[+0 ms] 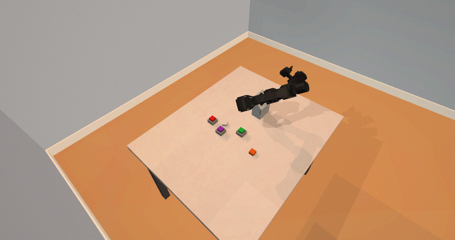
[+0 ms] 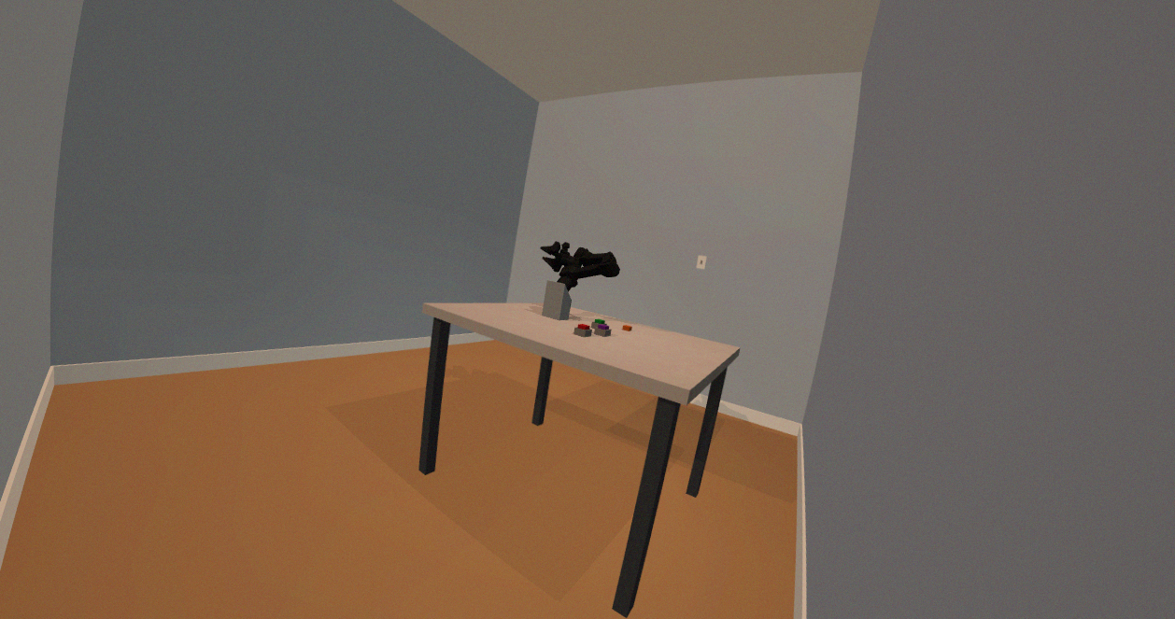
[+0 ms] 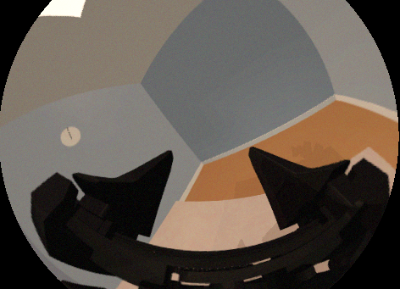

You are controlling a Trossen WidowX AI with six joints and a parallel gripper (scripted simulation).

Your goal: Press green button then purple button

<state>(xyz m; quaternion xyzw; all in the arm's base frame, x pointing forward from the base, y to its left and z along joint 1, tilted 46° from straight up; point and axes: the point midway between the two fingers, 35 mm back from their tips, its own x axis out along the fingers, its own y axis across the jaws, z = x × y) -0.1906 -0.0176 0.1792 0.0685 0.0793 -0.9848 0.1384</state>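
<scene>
Right now my gripper tip is 440 mm short of the green button, 250 mm above it and 100 mm to the left of it. From my gripper tip the other things lie so: white block (440 mm ahead, 280 mm below, 230 mm to the right); purple button (510 mm ahead, 250 mm below, 200 mm to the right); orange block (510 mm ahead, 280 mm below, 40 mm to the left).
</scene>
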